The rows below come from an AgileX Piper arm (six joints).
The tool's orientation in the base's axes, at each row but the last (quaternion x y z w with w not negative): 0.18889, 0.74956, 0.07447, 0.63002; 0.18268, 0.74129, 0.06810, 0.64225; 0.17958, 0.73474, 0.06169, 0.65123; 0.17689, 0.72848, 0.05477, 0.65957; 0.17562, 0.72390, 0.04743, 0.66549; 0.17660, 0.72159, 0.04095, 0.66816; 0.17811, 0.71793, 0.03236, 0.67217; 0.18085, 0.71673, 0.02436, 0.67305; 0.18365, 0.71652, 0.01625, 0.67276; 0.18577, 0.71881, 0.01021, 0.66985; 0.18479, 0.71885, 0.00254, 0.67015
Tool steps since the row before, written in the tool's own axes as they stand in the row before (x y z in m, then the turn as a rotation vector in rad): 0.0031, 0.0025, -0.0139, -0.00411, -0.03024, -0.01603; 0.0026, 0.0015, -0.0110, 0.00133, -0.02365, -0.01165; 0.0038, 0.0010, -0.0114, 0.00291, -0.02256, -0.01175; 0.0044, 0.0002, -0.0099, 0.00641, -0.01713, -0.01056; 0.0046, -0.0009, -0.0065, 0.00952, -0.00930, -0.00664; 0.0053, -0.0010, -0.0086, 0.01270, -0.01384, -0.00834; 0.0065, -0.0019, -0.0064, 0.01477, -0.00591, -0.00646; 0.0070, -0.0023, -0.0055, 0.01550, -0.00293, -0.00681; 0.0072, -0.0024, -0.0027, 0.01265, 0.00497, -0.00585; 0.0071, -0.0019, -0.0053, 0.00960, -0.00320, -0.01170; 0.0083, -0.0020, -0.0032, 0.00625, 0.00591, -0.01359
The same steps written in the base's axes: -0.0135, 0.0052, 0.0007, -0.02076, -0.02727, -0.00368; -0.0108, 0.0038, -0.0001, -0.01586, -0.01982, -0.00724; -0.0113, 0.0039, -0.0016, -0.01590, -0.01825, -0.00835; -0.0100, 0.0032, -0.0029, -0.01396, -0.01222, -0.01009; -0.0068, 0.0017, -0.0039, -0.00879, -0.00457, -0.01110; -0.0089, 0.0022, -0.0044, -0.01150, -0.00752, -0.01528; -0.0069, 0.0014, -0.0061, -0.00805, 0.00014, -0.01517; -0.0061, 0.0010, -0.0068, -0.00774, 0.00321, -0.01500; -0.0034, 0.0004, -0.0073, -0.00482, 0.00955, -0.01023; -0.0058, 0.0015, -0.0068, -0.01244, 0.00246, -0.00885; -0.0039, 0.0012, -0.0082, -0.01177, 0.01050, -0.00315
